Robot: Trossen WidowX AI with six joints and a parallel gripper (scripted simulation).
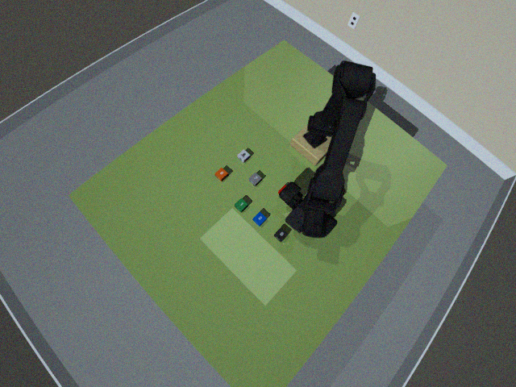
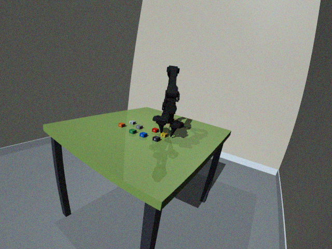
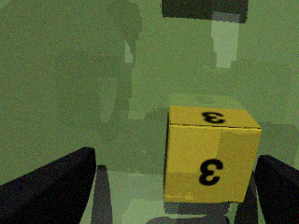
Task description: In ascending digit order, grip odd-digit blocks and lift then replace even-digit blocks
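Now: the yellow block 1 cm to the right of my gripper tip. The rest, counted from my gripper tip: red block (1 cm behind, 10 cm to the right); then blue block (12 cm ahead, 7 cm to the right); then black block (9 cm ahead, 1 cm to the left).
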